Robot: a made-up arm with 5 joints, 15 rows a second.
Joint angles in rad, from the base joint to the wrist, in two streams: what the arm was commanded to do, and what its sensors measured. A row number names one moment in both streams.
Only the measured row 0 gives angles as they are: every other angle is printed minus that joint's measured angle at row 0.
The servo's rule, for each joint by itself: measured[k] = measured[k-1] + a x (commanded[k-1-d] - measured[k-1]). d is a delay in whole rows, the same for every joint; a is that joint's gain. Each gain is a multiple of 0.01, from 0.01 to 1. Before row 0 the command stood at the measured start. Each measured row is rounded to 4 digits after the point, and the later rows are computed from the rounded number. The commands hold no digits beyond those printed.
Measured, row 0: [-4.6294 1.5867 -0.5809 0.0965 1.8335]
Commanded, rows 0 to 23: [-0.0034 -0.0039 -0.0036 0.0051 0.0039]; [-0.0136 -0.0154 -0.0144 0.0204 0.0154]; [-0.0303 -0.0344 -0.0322 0.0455 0.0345]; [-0.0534 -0.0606 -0.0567 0.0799 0.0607]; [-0.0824 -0.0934 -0.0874 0.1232 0.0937]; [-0.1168 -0.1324 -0.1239 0.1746 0.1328]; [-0.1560 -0.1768 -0.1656 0.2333 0.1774]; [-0.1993 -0.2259 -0.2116 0.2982 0.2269]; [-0.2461 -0.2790 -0.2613 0.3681 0.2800]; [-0.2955 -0.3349 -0.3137 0.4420 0.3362]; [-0.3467 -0.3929 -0.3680 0.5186 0.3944]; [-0.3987 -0.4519 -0.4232 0.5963 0.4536]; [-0.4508 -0.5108 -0.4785 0.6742 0.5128]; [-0.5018 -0.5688 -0.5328 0.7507 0.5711]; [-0.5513 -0.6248 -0.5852 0.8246 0.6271]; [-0.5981 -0.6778 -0.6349 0.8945 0.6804]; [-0.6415 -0.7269 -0.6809 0.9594 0.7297]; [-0.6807 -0.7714 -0.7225 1.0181 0.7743]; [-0.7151 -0.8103 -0.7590 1.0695 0.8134]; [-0.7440 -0.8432 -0.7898 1.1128 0.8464]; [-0.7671 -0.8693 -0.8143 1.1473 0.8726]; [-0.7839 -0.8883 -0.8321 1.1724 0.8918]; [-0.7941 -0.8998 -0.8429 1.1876 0.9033]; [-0.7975 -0.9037 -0.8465 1.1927 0.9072]
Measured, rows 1 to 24: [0.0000 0.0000 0.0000 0.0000 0.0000]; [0.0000 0.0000 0.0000 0.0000 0.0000]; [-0.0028 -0.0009 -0.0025 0.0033 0.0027]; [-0.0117 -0.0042 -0.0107 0.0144 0.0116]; [-0.0270 -0.0111 -0.0255 0.0346 0.0276]; [-0.0486 -0.0225 -0.0470 0.0640 0.0508]; [-0.0763 -0.0388 -0.0749 0.1025 0.0808]; [-0.1095 -0.0603 -0.1087 0.1494 0.1172]; [-0.1476 -0.0871 -0.1480 0.2039 0.1593]; [-0.1900 -0.1190 -0.1919 0.2652 0.2066]; [-0.2360 -0.1558 -0.2398 0.3321 0.2580]; [-0.2848 -0.1970 -0.2908 0.4035 0.3127]; [-0.3356 -0.2421 -0.3441 0.4783 0.3699]; [-0.3873 -0.2904 -0.3987 0.5550 0.4285]; [-0.4394 -0.3411 -0.4538 0.6325 0.4875]; [-0.4906 -0.3935 -0.5083 0.7093 0.5460]; [-0.5404 -0.4467 -0.5614 0.7842 0.6028]; [-0.5877 -0.4999 -0.6121 0.8559 0.6571]; [-0.6318 -0.5521 -0.6596 0.9232 0.7079]; [-0.6719 -0.6025 -0.7030 0.9849 0.7544]; [-0.7073 -0.6503 -0.7416 1.0399 0.7957]; [-0.7374 -0.6947 -0.7749 1.0873 0.8312]; [-0.7618 -0.7349 -0.8021 1.1263 0.8602]; [-0.7799 -0.7702 -0.8228 1.1563 0.8823]
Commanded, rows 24 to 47: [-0.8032 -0.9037 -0.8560 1.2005 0.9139]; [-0.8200 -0.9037 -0.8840 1.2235 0.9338]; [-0.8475 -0.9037 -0.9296 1.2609 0.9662]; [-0.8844 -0.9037 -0.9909 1.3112 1.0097]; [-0.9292 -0.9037 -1.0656 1.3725 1.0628]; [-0.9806 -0.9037 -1.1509 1.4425 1.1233]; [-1.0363 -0.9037 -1.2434 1.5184 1.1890]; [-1.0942 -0.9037 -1.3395 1.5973 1.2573]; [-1.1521 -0.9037 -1.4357 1.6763 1.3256]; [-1.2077 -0.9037 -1.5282 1.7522 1.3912]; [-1.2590 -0.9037 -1.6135 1.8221 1.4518]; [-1.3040 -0.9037 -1.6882 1.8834 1.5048]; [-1.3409 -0.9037 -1.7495 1.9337 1.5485]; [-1.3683 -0.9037 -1.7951 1.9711 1.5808]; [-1.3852 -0.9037 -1.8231 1.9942 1.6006]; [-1.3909 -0.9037 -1.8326 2.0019 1.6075]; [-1.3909 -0.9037 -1.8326 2.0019 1.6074]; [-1.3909 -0.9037 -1.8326 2.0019 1.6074]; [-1.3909 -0.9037 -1.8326 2.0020 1.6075]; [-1.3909 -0.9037 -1.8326 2.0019 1.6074]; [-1.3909 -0.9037 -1.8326 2.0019 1.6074]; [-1.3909 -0.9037 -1.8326 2.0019 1.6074]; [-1.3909 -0.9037 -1.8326 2.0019 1.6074]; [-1.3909 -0.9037 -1.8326 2.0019 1.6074]
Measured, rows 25 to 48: [-0.7915 -0.8000 -0.8367 1.1766 0.8970]; [-0.7964 -0.8239 -0.8435 1.1871 0.9041]; [-0.8020 -0.8423 -0.8521 1.1958 0.9110]; [-0.8168 -0.8564 -0.8741 1.2138 0.9270]; [-0.8420 -0.8673 -0.9124 1.2444 0.9544]; [-0.8768 -0.8757 -0.9666 1.2878 0.9931]; [-0.9198 -0.8821 -1.0349 1.3429 1.0419]; [-0.9697 -0.8871 -1.1149 1.4076 1.0989]; [-1.0243 -0.8909 -1.2036 1.4796 1.1620]; [-1.0816 -0.8938 -1.2974 1.5561 1.2287]; [-1.1394 -0.8961 -1.3928 1.6342 1.2965]; [-1.1954 -0.8978 -1.4862 1.7109 1.3628]; [-1.2476 -0.8992 -1.5740 1.7832 1.4251]; [-1.2938 -0.9002 -1.6528 1.8483 1.4809]; [-1.3324 -0.9010 -1.7195 1.9038 1.5282]; [-1.3618 -0.9016 -1.7717 1.9475 1.5650]; [-1.3810 -0.9021 -1.8072 1.9779 1.5899]; [-1.3891 -0.9025 -1.8247 1.9935 1.6022]; [-1.3906 -0.9028 -1.8302 1.9990 1.6058]; [-1.3908 -0.9030 -1.8319 2.0009 1.6069]; [-1.3909 -0.9032 -1.8324 2.0016 1.6073]; [-1.3909 -0.9033 -1.8325 2.0018 1.6074]; [-1.3909 -0.9034 -1.8326 2.0019 1.6074]; [-1.3909 -0.9035 -1.8326 2.0019 1.6074]
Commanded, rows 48 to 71: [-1.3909 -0.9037 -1.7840 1.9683 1.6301]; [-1.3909 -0.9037 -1.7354 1.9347 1.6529]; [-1.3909 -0.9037 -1.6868 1.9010 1.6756]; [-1.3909 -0.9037 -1.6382 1.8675 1.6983]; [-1.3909 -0.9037 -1.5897 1.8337 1.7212]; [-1.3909 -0.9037 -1.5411 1.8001 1.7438]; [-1.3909 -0.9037 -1.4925 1.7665 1.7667]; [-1.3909 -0.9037 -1.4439 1.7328 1.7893]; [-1.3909 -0.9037 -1.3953 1.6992 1.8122]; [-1.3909 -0.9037 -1.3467 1.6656 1.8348]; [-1.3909 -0.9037 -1.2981 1.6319 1.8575]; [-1.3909 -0.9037 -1.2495 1.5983 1.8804]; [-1.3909 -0.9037 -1.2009 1.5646 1.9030]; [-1.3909 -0.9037 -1.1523 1.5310 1.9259]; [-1.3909 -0.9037 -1.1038 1.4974 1.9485]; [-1.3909 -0.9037 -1.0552 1.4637 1.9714]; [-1.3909 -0.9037 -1.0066 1.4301 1.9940]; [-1.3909 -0.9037 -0.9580 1.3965 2.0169]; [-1.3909 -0.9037 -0.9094 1.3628 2.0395]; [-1.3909 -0.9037 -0.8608 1.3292 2.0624]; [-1.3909 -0.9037 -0.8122 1.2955 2.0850]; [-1.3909 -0.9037 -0.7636 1.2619 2.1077]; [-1.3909 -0.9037 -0.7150 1.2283 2.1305]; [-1.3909 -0.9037 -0.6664 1.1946 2.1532]
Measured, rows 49 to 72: [-1.3909 -0.9035 -1.8326 2.0019 1.6074]; [-1.3909 -0.9035 -1.8326 2.0019 1.6074]; [-1.3909 -0.9035 -1.7991 1.9801 1.6233]; [-1.3909 -0.9035 -1.7551 1.9506 1.6440]; [-1.3909 -0.9035 -1.7080 1.9184 1.6661]; [-1.3909 -0.9035 -1.6598 1.8853 1.6886]; [-1.3909 -0.9035 -1.6114 1.8518 1.7114]; [-1.3909 -0.9035 -1.5629 1.8182 1.7341]; [-1.3909 -0.9035 -1.5143 1.7846 1.7569]; [-1.3909 -0.9035 -1.4657 1.7509 1.7796]; [-1.3909 -0.9035 -1.4171 1.7173 1.8024]; [-1.3909 -0.9035 -1.3685 1.6837 1.8251]; [-1.3909 -0.9035 -1.3199 1.6500 1.8478]; [-1.3909 -0.9035 -1.2713 1.6164 1.8706]; [-1.3909 -0.9035 -1.2227 1.5827 1.8933]; [-1.3909 -0.9035 -1.1741 1.5491 1.9161]; [-1.3909 -0.9035 -1.1256 1.5155 1.9388]; [-1.3909 -0.9035 -1.0770 1.4818 1.9616]; [-1.3909 -0.9035 -1.0284 1.4482 1.9843]; [-1.3909 -0.9035 -0.9798 1.4146 2.0071]; [-1.3909 -0.9035 -0.9312 1.3809 2.0298]; [-1.3909 -0.9035 -0.8826 1.3473 2.0526]; [-1.3909 -0.9035 -0.8340 1.3136 2.0753]; [-1.3909 -0.9035 -0.7854 1.2800 2.0980]
